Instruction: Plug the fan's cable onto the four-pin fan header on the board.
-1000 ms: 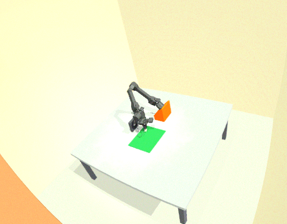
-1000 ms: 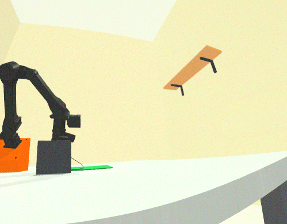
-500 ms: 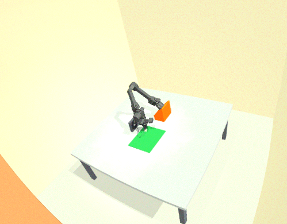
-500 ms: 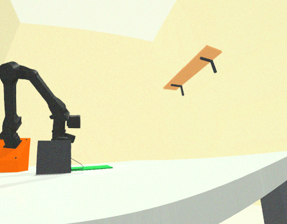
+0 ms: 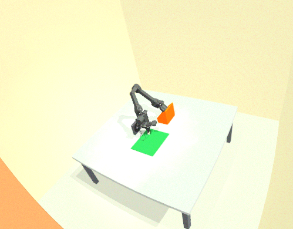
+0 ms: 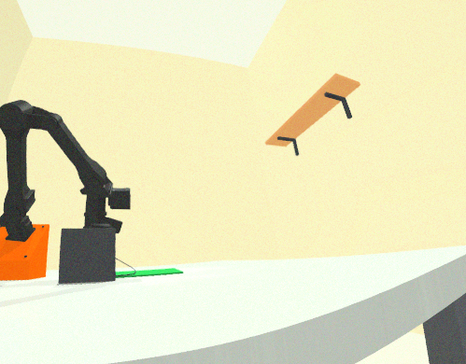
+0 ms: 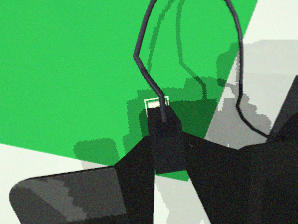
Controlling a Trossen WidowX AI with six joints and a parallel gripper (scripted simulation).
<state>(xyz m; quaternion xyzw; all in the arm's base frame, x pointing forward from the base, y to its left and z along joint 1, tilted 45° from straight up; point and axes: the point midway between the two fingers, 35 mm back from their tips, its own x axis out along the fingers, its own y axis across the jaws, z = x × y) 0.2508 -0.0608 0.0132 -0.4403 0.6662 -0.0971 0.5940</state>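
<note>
My gripper tip is 1 cm short of the white four-pin header and 4 cm above it. From my gripper tip the other things lie so: green board (9 cm ahead, 8 cm to the left, 5 cm below); dark fan plug (1 cm ahead, 1 cm above); dark square fan (3 cm ahead, 12 cm to the right, 2 cm above).
</note>
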